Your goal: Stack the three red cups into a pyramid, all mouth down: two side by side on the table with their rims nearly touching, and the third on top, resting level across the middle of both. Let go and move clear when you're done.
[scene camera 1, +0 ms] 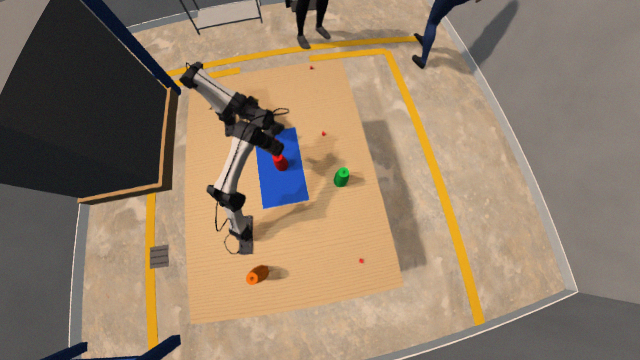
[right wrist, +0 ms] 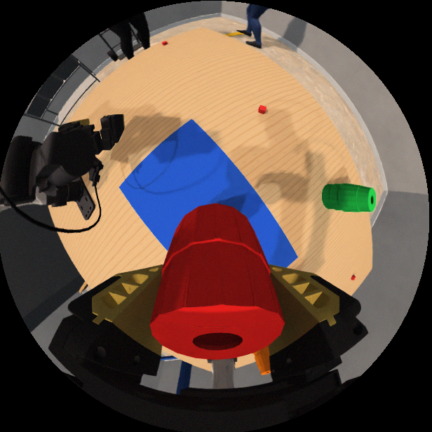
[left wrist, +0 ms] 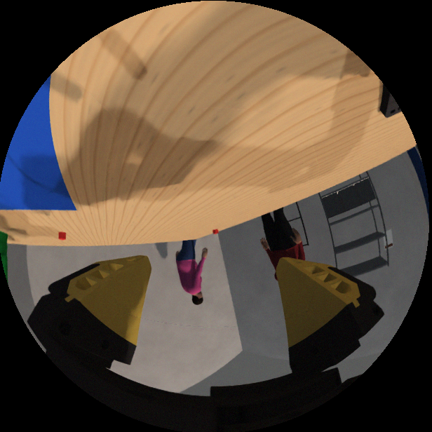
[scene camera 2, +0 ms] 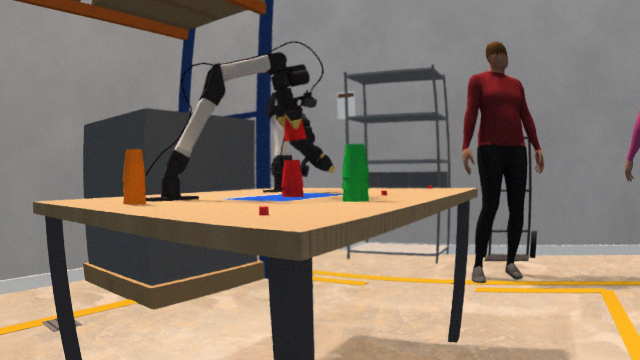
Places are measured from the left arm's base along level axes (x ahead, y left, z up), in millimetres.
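Pixels of known places: left gripper, fingertip midpoint: (scene camera 1: 264, 105) (scene camera 2: 330, 168); right gripper, fingertip midpoint: (scene camera 1: 273, 147) (scene camera 2: 293, 129); left arm's base, origin of the base link: (scene camera 1: 230, 122) (scene camera 2: 281, 191); right arm's base, origin of the base link: (scene camera 1: 246, 234) (scene camera 2: 171, 200).
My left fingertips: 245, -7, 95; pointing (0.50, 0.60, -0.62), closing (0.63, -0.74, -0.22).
Observation:
Ahead of a thing's pixels: the offset from my left fingertips to its top centre, as dx, dy, dz. Level surfaces: height alone.
One red cup {+37, -353, +27} (scene camera 1: 281, 164) (scene camera 2: 292, 179) stands mouth down on the blue mat {dz -95} (scene camera 1: 285, 192) (left wrist: 25, 160) (right wrist: 192, 165). My right gripper (scene camera 2: 291, 124) is shut on another red cup {+43, -345, +187} (scene camera 2: 295, 132) (right wrist: 217, 285) and holds it mouth down, closed end up, in the air above the standing cup, with a gap between them in scene camera 2. A third red cup cannot be made out separately; it may be hidden or nested. My left gripper (scene camera 2: 330, 169) (left wrist: 213, 265) is open and empty above the table, behind the standing cup in scene camera 2.
A green cup or nest of cups {+332, -509, +59} (scene camera 1: 342, 177) (scene camera 2: 355, 172) (right wrist: 348, 198) and an orange one {-169, -899, +59} (scene camera 1: 257, 274) (scene camera 2: 134, 176) (right wrist: 263, 363) stand on the table. Small red cubes {+338, -945, -79} (scene camera 1: 361, 260) (scene camera 2: 264, 210) (left wrist: 62, 235) (right wrist: 262, 109) lie about. The two arms are close together over the mat.

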